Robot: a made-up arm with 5 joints. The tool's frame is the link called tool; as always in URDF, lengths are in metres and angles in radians. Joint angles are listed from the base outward. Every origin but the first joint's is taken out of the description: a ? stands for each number. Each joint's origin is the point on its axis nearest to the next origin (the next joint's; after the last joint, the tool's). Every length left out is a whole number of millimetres.
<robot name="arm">
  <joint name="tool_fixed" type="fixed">
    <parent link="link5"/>
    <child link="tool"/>
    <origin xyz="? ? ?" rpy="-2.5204 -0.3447 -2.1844"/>
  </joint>
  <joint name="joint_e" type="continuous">
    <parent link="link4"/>
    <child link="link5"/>
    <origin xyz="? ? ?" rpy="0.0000 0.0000 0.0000"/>
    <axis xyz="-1 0 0"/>
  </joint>
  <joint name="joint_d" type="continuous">
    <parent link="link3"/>
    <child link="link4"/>
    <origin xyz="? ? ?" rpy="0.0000 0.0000 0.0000"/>
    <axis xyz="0 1 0"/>
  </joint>
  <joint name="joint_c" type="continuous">
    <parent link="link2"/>
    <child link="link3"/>
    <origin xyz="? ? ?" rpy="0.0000 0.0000 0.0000"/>
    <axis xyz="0 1 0"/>
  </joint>
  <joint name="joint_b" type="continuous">
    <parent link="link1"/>
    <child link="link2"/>
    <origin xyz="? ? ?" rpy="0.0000 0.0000 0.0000"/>
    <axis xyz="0 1 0"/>
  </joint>
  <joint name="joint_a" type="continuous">
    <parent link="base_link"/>
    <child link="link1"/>
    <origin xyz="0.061 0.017 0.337" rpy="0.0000 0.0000 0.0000"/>
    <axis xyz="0 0 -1"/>
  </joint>
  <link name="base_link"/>
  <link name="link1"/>
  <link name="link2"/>
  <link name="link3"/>
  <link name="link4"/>
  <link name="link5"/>
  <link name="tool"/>
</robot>
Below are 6 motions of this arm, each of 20 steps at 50 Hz.
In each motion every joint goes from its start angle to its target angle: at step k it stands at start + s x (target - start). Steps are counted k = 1, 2, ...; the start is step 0. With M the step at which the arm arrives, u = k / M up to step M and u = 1 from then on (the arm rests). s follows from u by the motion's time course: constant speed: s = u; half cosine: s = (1 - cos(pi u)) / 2; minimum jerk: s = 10 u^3 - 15 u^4 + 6 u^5.
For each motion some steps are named. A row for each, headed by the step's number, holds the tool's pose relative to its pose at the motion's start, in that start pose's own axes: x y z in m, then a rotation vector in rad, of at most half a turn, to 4 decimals.
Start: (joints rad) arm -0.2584 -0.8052 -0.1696 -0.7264 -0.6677
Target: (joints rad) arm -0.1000 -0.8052 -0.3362 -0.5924 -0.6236
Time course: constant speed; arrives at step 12
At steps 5, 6, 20:
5: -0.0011 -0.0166 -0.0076 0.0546 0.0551 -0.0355
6: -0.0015 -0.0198 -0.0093 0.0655 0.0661 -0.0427
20: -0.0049 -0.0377 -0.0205 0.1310 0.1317 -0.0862

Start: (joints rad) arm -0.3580 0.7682 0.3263 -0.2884 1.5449
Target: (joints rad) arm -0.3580 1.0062 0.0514 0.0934 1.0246
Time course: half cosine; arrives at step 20
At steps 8, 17, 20:
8: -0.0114 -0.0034 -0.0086 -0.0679 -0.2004 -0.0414
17: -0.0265 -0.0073 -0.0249 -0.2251 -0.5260 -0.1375
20: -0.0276 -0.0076 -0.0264 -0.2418 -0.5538 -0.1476

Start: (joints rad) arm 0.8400 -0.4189 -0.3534 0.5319 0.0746
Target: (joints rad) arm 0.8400 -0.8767 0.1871 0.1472 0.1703
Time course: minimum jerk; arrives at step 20
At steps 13, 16, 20:
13: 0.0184 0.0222 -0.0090 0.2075 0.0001 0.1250
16: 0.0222 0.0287 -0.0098 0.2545 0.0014 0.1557
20: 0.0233 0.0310 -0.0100 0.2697 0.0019 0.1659

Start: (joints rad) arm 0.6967 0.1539 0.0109 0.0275 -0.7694
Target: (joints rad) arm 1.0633 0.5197 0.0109 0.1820 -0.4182
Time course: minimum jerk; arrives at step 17
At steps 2, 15, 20:
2: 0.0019 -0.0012 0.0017 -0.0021 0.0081 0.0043
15: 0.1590 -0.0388 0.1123 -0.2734 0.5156 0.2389
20: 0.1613 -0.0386 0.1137 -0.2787 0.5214 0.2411

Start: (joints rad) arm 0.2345 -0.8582 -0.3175 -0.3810 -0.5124
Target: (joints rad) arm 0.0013 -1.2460 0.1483 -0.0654 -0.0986
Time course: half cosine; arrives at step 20
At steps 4, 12, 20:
4: 0.0003 0.0043 -0.0003 -0.0222 0.0331 -0.0111
12: 0.0054 0.0343 -0.0046 -0.1513 0.2084 -0.1188
20: 0.0112 0.0567 -0.0092 -0.2256 0.2974 -0.2198

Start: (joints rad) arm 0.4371 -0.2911 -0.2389 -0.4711 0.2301
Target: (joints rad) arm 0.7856 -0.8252 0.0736 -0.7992 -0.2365
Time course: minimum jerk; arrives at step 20
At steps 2, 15, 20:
2: 0.0011 -0.0010 -0.0001 0.0016 -0.0010 0.0048
15: 0.1153 -0.0756 -0.0494 0.2761 -0.1747 0.3908
20: 0.1269 -0.0802 -0.0591 0.3198 -0.2027 0.4174

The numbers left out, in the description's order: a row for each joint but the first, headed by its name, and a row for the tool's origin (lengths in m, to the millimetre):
tool: 0.000 0.024 -0.028
joint_e: 0.060 0.000 -0.002
joint_d: 0.227 0.000 -0.018
joint_c: 0.045 0.000 0.112
joint_b: 0.053 -0.031 0.000

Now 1 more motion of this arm.
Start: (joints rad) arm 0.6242 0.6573 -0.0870 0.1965 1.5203
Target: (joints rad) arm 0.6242 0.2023 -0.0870 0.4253 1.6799
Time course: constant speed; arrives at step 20
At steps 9, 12, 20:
9: 0.0623 0.0066 0.0213 0.0056 0.1111 0.0560
12: 0.0832 0.0112 0.0267 0.0062 0.1487 0.0737
20: 0.1377 0.0291 0.0370 0.0045 0.2497 0.1190

